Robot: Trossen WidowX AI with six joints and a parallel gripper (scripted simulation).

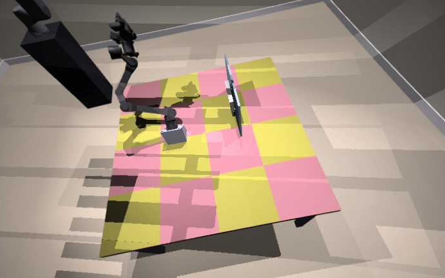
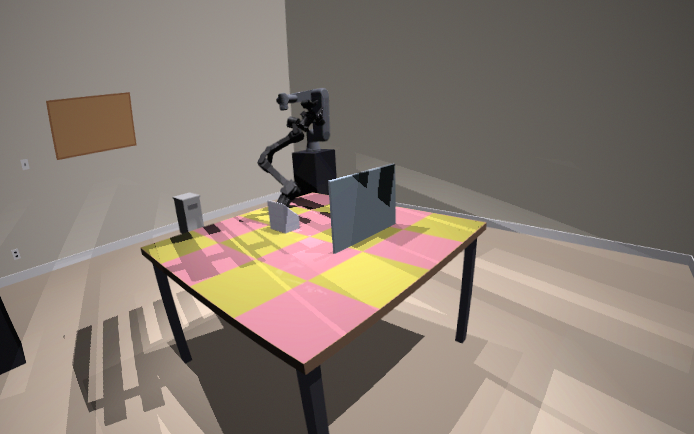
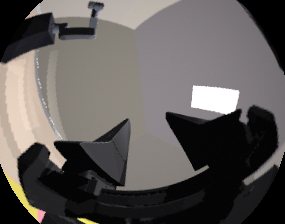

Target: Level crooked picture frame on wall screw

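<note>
The picture frame lies 510 mm ahead of my gripper tip, 340 mm to the right of it and 470 mm below it. Round my gripper tip: upright wall panel (520 mm ahead, 320 mm to the right, 480 mm below).
</note>
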